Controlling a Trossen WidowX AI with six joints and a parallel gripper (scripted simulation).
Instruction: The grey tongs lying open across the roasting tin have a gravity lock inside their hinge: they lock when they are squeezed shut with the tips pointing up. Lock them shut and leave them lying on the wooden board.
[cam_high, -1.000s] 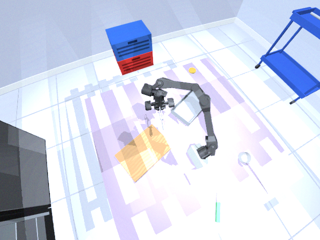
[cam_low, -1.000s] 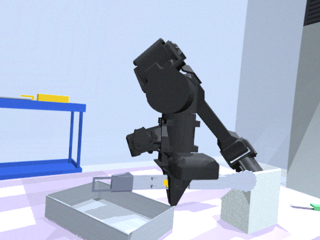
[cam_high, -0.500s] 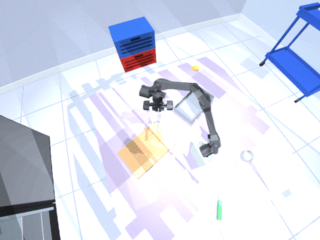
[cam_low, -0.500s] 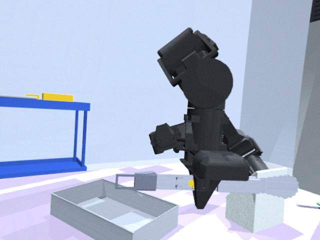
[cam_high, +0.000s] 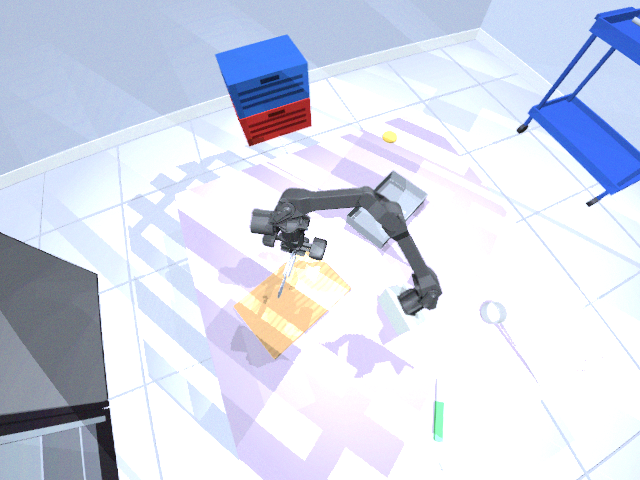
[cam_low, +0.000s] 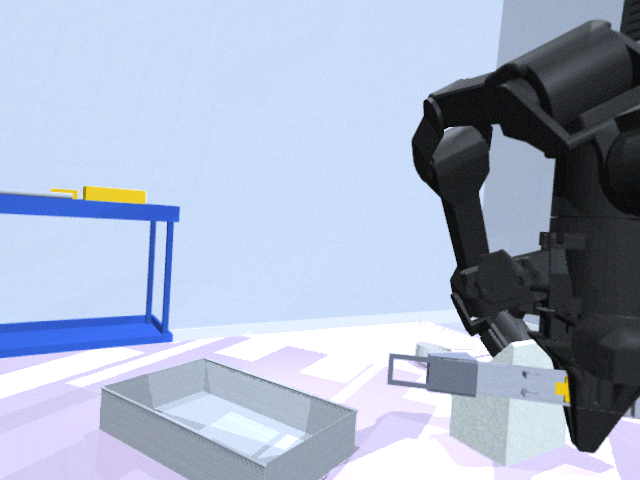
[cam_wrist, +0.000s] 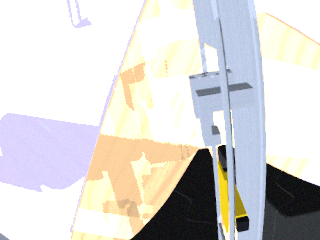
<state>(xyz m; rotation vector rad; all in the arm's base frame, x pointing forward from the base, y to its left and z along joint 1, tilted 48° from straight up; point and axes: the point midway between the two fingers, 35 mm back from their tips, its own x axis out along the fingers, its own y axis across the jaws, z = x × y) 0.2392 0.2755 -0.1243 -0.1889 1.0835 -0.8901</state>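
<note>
Right now the wooden board is 100 mm behind my gripper tip, 60 mm to the left of it and 160 mm below it. From my gripper tip the other things lie so: roasting tin: 140 mm ahead, 400 mm to the right, 140 mm below; yellow mark: 10 mm ahead, 10 mm to the right, 40 mm above.
</note>
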